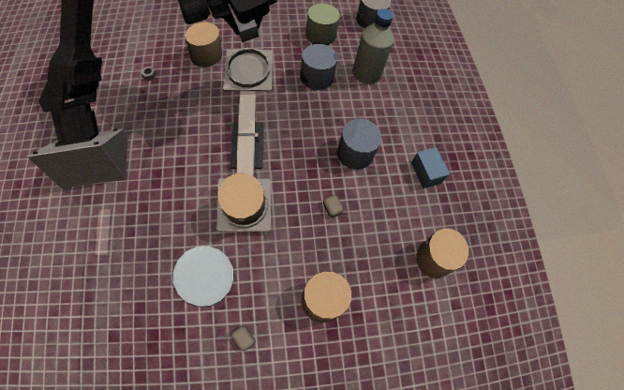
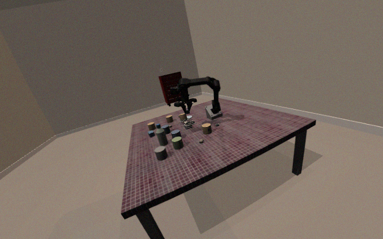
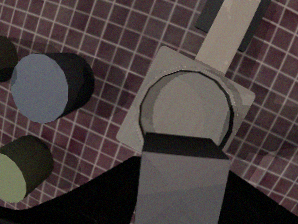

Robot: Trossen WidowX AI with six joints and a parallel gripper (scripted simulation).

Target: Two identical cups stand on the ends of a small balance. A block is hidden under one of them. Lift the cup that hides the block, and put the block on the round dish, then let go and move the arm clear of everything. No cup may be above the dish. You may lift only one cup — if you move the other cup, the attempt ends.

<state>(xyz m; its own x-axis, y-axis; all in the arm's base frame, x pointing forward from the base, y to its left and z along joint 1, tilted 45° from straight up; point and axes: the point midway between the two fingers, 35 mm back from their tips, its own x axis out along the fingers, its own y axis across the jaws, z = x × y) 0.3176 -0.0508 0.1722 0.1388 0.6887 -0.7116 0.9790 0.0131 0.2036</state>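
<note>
The round pale dish lies 140 mm behind my gripper tip, 350 mm to the right of it and 170 mm below it. Round my gripper tip: green cylinder 180 mm ahead, 160 mm to the left, 140 mm below; grey block 10 mm above; bottle 260 mm ahead, 20 mm to the left, 60 mm below.
</note>
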